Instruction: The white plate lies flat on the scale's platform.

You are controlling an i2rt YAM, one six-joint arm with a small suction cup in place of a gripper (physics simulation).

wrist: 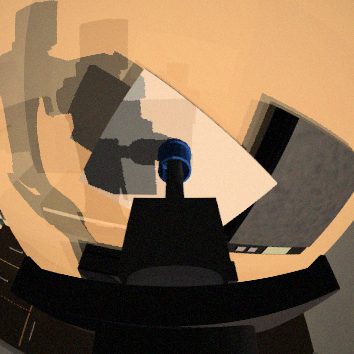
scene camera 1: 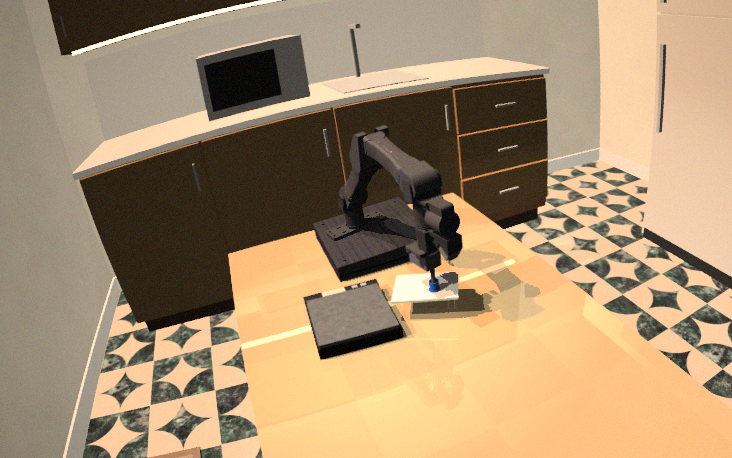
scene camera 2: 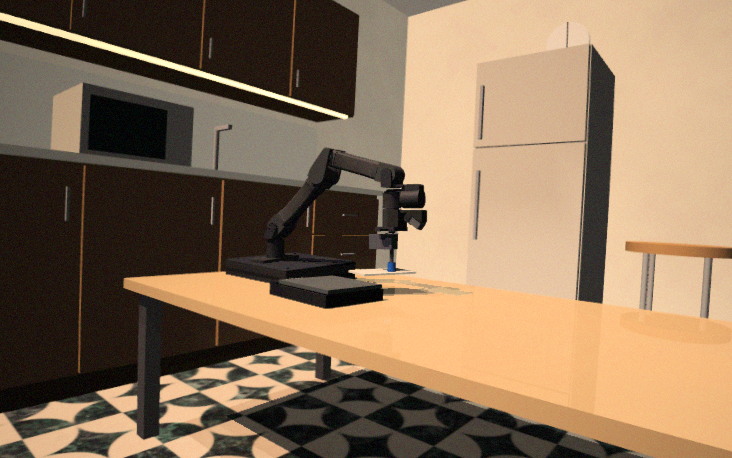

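Where they show: hand, tool point: (wrist: 174, 148) (scene camera 1: 434, 292) (scene camera 2: 391, 274); arm's base, link origin: (scene camera 1: 356, 226) (scene camera 2: 275, 259).
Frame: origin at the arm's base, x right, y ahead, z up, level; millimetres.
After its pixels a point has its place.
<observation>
The white plate (scene camera 1: 411, 289) @[y 433, x 67, z 5 mm] (scene camera 2: 367, 271) @[y 416, x 66, z 5 mm] (wrist: 221, 168) @[y 462, x 69, z 7 mm] is a flat square sheet. It hangs level a little above the table, and its dark shadow lies on the wood below it. My gripper (scene camera 1: 433, 284) (scene camera 2: 390, 267) (wrist: 174, 159) @[y 477, x 25, z -2 mm], a blue suction cup, sits on top of the plate near its middle and holds it. The scale (scene camera 1: 351, 313) @[y 399, x 228, z -14 mm] (scene camera 2: 327, 286) @[y 430, x 301, z -14 mm] (wrist: 309, 189) @[y 419, x 213, z -14 mm] is a low dark box with a grey platform, just left of the plate in scene camera 1. Nothing lies on the platform. The plate's near corner reaches over the scale's edge in the wrist view.
The arm's dark base plate (scene camera 1: 361, 241) @[y 100, x 36, z -2 mm] (scene camera 2: 287, 265) @[y 121, x 80, z -5 mm] stands on the wooden table (scene camera 1: 455, 394) @[y 752, x 167, z -59 mm] (scene camera 2: 504, 334) @[y 880, x 319, z -59 mm] behind the scale. Kitchen cabinets (scene camera 1: 267, 172) with a microwave (scene camera 1: 250, 78) run along the back wall. A fridge (scene camera 2: 534, 167) stands beyond the table.
</observation>
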